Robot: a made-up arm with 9 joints. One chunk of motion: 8 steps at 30 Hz.
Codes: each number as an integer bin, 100 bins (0 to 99) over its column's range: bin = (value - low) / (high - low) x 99, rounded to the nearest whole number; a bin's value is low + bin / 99 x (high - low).
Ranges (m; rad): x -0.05..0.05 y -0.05..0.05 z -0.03..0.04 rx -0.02..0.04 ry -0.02..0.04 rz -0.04..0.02
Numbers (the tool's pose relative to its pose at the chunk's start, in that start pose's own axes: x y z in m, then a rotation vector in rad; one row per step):
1: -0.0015 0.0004 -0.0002 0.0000 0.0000 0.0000
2: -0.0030 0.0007 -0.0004 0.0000 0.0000 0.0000
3: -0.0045 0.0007 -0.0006 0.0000 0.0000 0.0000
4: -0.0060 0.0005 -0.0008 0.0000 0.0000 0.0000
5: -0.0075 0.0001 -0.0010 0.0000 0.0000 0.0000
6: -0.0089 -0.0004 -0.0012 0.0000 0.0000 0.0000
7: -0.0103 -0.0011 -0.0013 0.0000 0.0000 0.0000
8: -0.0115 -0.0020 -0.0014 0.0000 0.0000 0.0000
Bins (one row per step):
1: 48 50 42 33 33 66
2: 47 50 42 33 33 66
3: 45 50 42 33 33 66
4: 44 50 41 33 33 66
5: 42 50 41 33 33 66
6: 41 49 41 33 33 66
7: 39 48 41 33 33 66
8: 38 48 40 33 33 66

